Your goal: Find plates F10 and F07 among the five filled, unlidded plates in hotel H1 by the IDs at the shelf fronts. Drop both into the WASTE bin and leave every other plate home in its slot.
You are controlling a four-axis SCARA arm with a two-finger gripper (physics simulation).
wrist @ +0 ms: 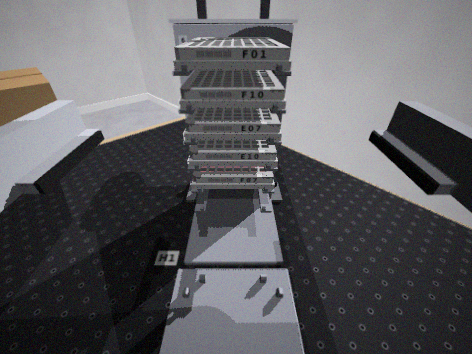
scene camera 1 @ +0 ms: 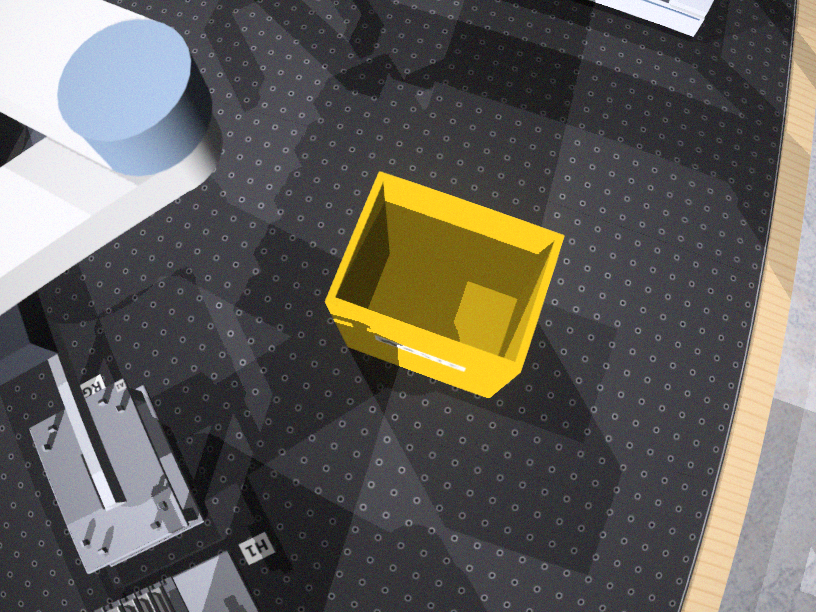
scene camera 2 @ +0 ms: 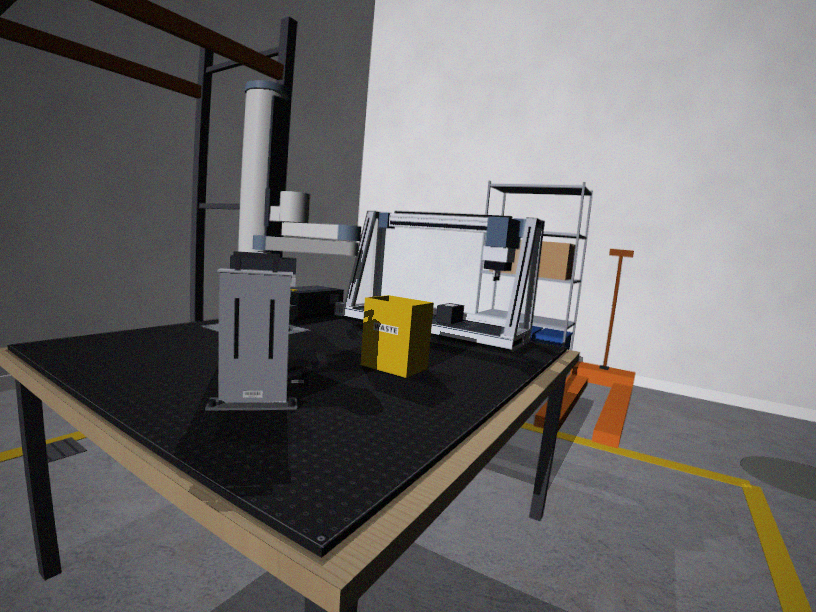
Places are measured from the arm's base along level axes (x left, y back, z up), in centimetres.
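Pixels of known places: gripper, between the fingertips: (wrist: 236, 119) (scene camera 1: 25, 550).
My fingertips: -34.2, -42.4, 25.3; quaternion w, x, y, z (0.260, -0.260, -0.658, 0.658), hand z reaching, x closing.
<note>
Behind a point stands the place of what it marks, as x, y, z.
Hotel H1 (wrist: 235, 247) {-40.1, -48.8, 2.1} (scene camera 2: 253, 335) {-49.3, -58.9, 16.4} stands ahead in the wrist view, its shelf fronts facing me. From top to bottom its plates are F01 (wrist: 272, 53) {-40.7, -45.6, 27.5}, F10 (wrist: 270, 95) {-40.8, -45.5, 24.6}, E07 (wrist: 237, 128) {-38.9, -47.3, 21.8}, E10 (wrist: 235, 156) {-38.8, -47.4, 19.0} and a bottom plate (wrist: 237, 180) {-38.9, -47.2, 16.2} whose small, blurred ID looks like F07. All five sit in their slots. My gripper (wrist: 236, 119) {-34.2, -42.4, 25.3} is open and empty, its fingers wide to the left and right of the stack and apart from it. The yellow WASTE bin (scene camera 1: 461, 210) {2.7, -64.1, 20.4} (scene camera 2: 418, 335) {-4.0, -72.6, 12.5} stands upright; no plate shows inside it.
The grey RG stand (scene camera 1: 125, 447) {-26.4, -39.6, 7.3} (wrist: 235, 325) {-32.0, -40.1, 7.3} with short pegs lies in front of the hotel. My arm (scene camera 1: 135, 79) {-4.0, -46.1, 41.5} (scene camera 2: 313, 230) {-6.4, -33.2, 39.3} reaches over the table from the left. A white gantry machine (scene camera 2: 448, 220) {62.3, -45.7, 48.8} stands behind the bin. The table's wooden edge (scene camera 1: 744, 395) {1.0, -101.3, 0.0} runs beyond the bin.
</note>
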